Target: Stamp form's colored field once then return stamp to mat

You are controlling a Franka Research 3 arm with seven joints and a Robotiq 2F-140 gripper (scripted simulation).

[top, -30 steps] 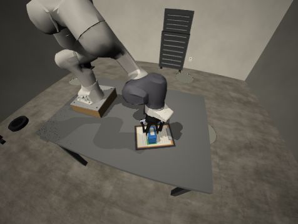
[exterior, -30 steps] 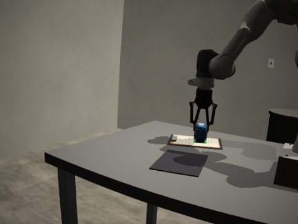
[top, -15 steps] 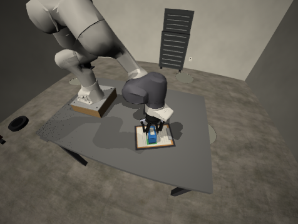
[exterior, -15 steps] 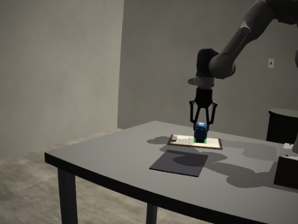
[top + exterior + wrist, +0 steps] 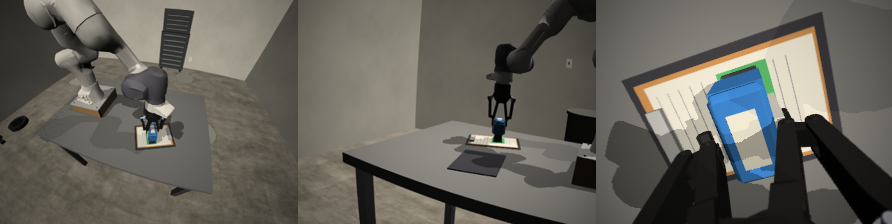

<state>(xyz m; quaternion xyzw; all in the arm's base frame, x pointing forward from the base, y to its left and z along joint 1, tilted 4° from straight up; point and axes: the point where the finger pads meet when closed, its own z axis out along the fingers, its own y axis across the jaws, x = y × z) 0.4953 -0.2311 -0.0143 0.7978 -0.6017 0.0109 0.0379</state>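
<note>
Now: the blue stamp 20 mm below my hand. Round my hand: form: 20 mm ahead, 20 mm to the left, 70 mm below; dark mat: 30 mm behind, 320 mm to the left, 70 mm below.
</note>
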